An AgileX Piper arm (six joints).
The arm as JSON. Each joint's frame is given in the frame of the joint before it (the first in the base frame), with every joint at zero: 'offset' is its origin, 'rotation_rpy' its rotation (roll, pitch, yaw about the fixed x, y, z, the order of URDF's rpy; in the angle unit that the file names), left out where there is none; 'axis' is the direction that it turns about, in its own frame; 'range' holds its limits. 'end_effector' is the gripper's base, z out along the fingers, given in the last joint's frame.
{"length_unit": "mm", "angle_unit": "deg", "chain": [
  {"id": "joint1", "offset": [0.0, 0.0, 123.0], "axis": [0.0, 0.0, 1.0], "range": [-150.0, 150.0]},
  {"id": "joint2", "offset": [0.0, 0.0, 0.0], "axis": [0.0, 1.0, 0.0], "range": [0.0, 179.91]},
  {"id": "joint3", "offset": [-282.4, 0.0, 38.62], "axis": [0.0, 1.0, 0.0], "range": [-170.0, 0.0]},
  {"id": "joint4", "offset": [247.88, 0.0, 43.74], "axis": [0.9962, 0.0, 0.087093], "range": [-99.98, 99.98]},
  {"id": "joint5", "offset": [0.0, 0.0, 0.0], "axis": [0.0, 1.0, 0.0], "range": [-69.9, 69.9]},
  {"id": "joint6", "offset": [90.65, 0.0, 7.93], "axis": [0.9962, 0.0, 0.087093], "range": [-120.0, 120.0]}
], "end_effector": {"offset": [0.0, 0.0, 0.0], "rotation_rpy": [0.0, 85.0, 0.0]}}
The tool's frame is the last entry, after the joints.
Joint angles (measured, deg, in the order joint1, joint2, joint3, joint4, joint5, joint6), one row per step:
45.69 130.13 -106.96 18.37 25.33 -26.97
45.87 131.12 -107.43 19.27 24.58 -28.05
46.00 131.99 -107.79 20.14 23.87 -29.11
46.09 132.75 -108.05 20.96 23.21 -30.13
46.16 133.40 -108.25 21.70 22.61 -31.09
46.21 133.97 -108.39 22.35 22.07 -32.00
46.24 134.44 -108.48 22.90 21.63 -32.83
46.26 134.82 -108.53 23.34 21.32 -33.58
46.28 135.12 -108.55 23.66 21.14 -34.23
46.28 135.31 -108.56 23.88 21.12 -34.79
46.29 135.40 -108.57 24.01 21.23 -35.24
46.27 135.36 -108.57 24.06 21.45 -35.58
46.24 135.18 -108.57 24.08 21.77 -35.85
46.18 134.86 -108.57 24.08 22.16 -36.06
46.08 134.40 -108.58 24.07 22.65 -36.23
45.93 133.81 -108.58 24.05 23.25 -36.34
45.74 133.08 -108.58 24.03 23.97 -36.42
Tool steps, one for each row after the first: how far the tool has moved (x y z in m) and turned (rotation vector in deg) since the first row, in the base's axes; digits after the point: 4 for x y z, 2 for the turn. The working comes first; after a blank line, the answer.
Tool pose at each row, in the base's axes (x y z in m, rotation vector in deg; the steps are taken from these numbers as rounded here):
0.3567 0.3830 0.1960 -66.64 116.89 26.74
0.3575 0.3865 0.1904 -66.92 116.38 26.99
0.3583 0.3892 0.1853 -67.15 115.93 27.17
0.3590 0.3914 0.1806 -67.35 115.54 27.30
0.3597 0.3932 0.1764 -67.54 115.17 27.37
0.3603 0.3946 0.1726 -67.76 114.83 27.36
0.3608 0.3956 0.1693 -68.00 114.54 27.31
0.3611 0.3963 0.1664 -68.30 114.30 27.22
0.3613 0.3968 0.1640 -68.67 114.13 27.10
0.3613 0.3971 0.1623 -69.09 113.99 26.98
0.3612 0.3972 0.1615 -69.54 113.89 26.87
0.3610 0.3970 0.1616 -69.94 113.80 26.79
0.3608 0.3966 0.1630 -70.30 113.69 26.75
0.3606 0.3959 0.1656 -70.58 113.54 26.75
0.3605 0.3949 0.1694 -70.80 113.37 26.79
0.3604 0.3934 0.1743 -70.94 113.23 26.86
0.3604 0.3914 0.1803 -71.05 113.08 26.97

0.0008 0.0035 -0.0056 0.23 -0.25 0.39
0.0016 0.0062 -0.0107 0.42 -0.49 0.71
0.0023 0.0084 -0.0154 0.57 -0.71 0.98
0.0030 0.0102 -0.0196 0.69 -0.94 1.22
0.0036 0.0116 -0.0234 0.73 -1.18 1.45
0.0041 0.0126 -0.0267 0.72 -1.40 1.67
0.0044 0.0133 -0.0296 0.63 -1.58 1.90
0.0046 0.0138 -0.0320 0.47 -1.71 2.16
0.0046 0.0141 -0.0337 0.27 -1.81 2.45
0.0045 0.0142 -0.0345 0.05 -1.87 2.75
0.0043 0.0140 -0.0344 -0.14 -1.91 3.02
0.0041 0.0136 -0.0330 -0.28 -1.95 3.28
0.0039 0.0129 -0.0304 -0.35 -2.02 3.51
0.0038 0.0119 -0.0266 -0.36 -2.10 3.71
0.0037 0.0104 -0.0217 -0.32 -2.15 3.86
0.0037 0.0084 -0.0157 -0.25 -2.20 4.01

